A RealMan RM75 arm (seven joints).
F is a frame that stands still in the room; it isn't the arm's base.
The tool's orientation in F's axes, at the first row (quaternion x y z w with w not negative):
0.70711 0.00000 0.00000 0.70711
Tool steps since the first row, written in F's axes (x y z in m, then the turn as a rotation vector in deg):
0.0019 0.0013 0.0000 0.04 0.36 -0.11
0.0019 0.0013 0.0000 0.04 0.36 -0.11
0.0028 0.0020 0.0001 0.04 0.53 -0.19
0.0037 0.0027 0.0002 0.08 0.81 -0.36
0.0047 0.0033 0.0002 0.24 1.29 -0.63
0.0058 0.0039 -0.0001 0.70 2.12 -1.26
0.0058 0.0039 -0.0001 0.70 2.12 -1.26
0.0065 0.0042 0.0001 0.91 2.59 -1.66
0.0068 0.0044 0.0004 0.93 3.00 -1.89
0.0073 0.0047 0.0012 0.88 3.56 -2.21
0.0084 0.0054 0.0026 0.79 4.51 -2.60
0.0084 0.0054 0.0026 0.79 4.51 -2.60
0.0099 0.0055 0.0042 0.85 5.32 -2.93
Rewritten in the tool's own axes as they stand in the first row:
0.0019 0.0000 -0.0013 0.04 -0.11 -0.36
0.0019 0.0000 -0.0013 0.04 -0.11 -0.36
0.0028 0.0001 -0.0020 0.04 -0.19 -0.53
0.0037 0.0002 -0.0027 0.08 -0.36 -0.81
0.0047 0.0002 -0.0033 0.24 -0.63 -1.29
0.0058 -0.0001 -0.0039 0.70 -1.26 -2.12
0.0058 -0.0001 -0.0039 0.70 -1.26 -2.12
0.0065 0.0001 -0.0042 0.91 -1.66 -2.59
0.0068 0.0004 -0.0044 0.93 -1.89 -3.00
0.0073 0.0012 -0.0047 0.88 -2.21 -3.56
0.0084 0.0026 -0.0054 0.79 -2.60 -4.51
0.0084 0.0026 -0.0054 0.79 -2.60 -4.51
0.0099 0.0042 -0.0055 0.85 -2.93 -5.32

